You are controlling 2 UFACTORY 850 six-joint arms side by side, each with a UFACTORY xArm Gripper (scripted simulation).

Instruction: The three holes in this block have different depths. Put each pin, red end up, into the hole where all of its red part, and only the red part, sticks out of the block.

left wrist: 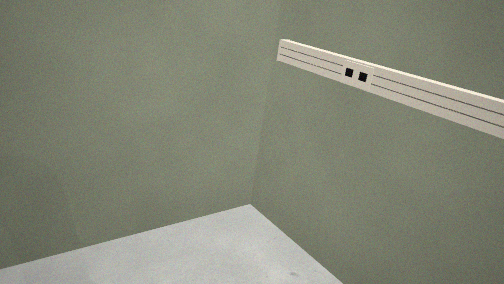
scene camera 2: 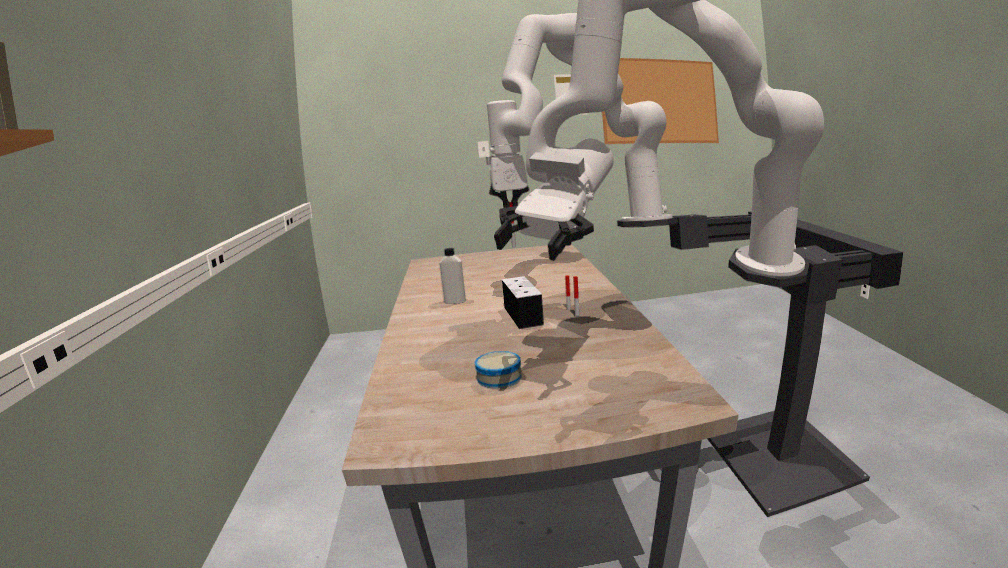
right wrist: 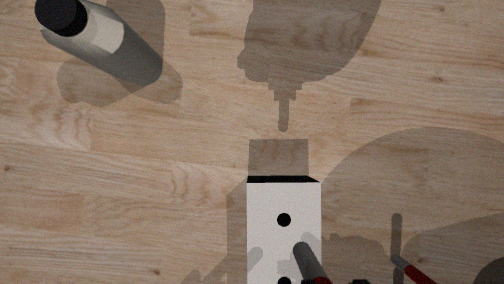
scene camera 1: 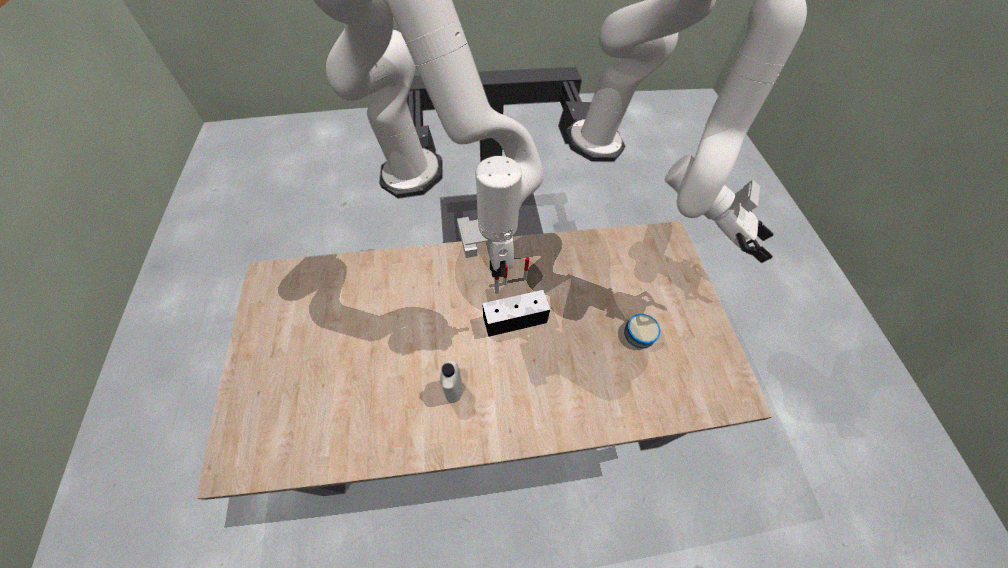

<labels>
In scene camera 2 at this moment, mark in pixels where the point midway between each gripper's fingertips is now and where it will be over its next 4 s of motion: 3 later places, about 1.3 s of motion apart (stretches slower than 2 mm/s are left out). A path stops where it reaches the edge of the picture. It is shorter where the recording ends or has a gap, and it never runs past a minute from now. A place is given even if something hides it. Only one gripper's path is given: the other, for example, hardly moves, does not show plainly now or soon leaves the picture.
The right gripper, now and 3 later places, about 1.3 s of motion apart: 511,213; 512,244; 513,246; 513,249
</labels>
